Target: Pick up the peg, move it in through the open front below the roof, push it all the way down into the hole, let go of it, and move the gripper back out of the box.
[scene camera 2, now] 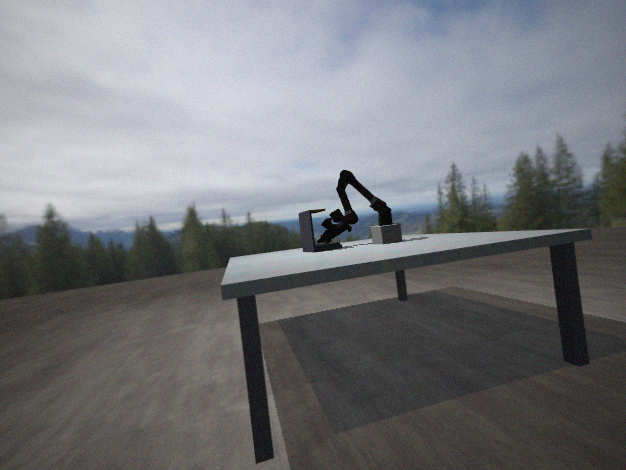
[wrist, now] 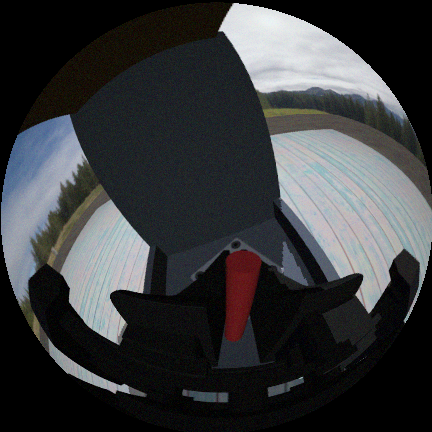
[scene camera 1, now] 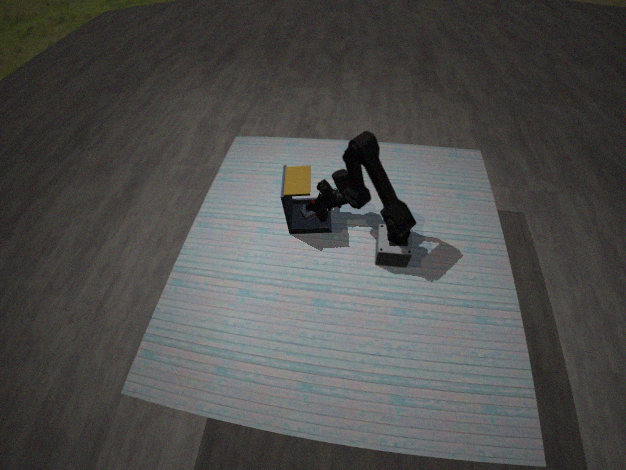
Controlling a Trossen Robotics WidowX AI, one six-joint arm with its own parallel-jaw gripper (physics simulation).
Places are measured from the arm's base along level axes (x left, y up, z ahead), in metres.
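Pixels of known places: gripper, between the fingertips: (scene camera 2: pixel 317 242) (wrist: pixel 234 255) (scene camera 1: pixel 305 207); arm's base, origin of its link: (scene camera 2: pixel 386 224) (scene camera 1: pixel 397 237).
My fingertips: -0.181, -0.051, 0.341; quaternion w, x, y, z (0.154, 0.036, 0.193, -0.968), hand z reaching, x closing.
Note:
For each thing: its top centre in the pictures, then the offset to it from my fingertips, as dx, dy, dz. "pt": a spot on its surface instead.
- red peg, centre of its top: (wrist: pixel 212 290) (scene camera 1: pixel 314 202) +0.006, +0.038, -0.040
- box, centre of its top: (scene camera 1: pixel 305 179) (scene camera 2: pixel 317 210) +0.014, +0.176, -0.017
- yellow roof, a spot on its surface: (scene camera 1: pixel 297 180) pt +0.020, +0.176, +0.013
- light grey plate, centre of its top: (wrist: pixel 232 272) (scene camera 1: pixel 308 209) +0.005, -0.007, -0.009
- roof's dark underside, a spot on its surface: (wrist: pixel 120 65) pt +0.024, +0.166, +0.045
The red peg (wrist: pixel 243 292) (scene camera 1: pixel 311 202) is between the fingers of my gripper (wrist: pixel 234 255) (scene camera 1: pixel 310 205) (scene camera 2: pixel 323 241), which is shut on it. The gripper slants down through the open front of the box, low over its floor. The box (scene camera 1: pixel 309 226) (scene camera 2: pixel 306 232) (wrist: pixel 180 145) has a tall dark back wall and a yellow roof (scene camera 1: pixel 297 180) (scene camera 2: pixel 317 209). A light grey plate (wrist: pixel 236 242) (scene camera 1: pixel 304 210) with screws lies on the box floor, partly under the fingers. The hole is hidden behind the peg and fingers, so how deep the peg's lower end sits cannot be seen.
The roof's dark underside (wrist: pixel 120 65) hangs above the gripper in the wrist view. Low rims (wrist: pixel 300 242) (wrist: pixel 157 270) run along both sides of the box floor. The arm's grey base block (scene camera 1: pixel 393 257) (scene camera 2: pixel 386 234) stands on the table (scene camera 1: pixel 323 328) (scene camera 2: pixel 323 274), opposite the open front.

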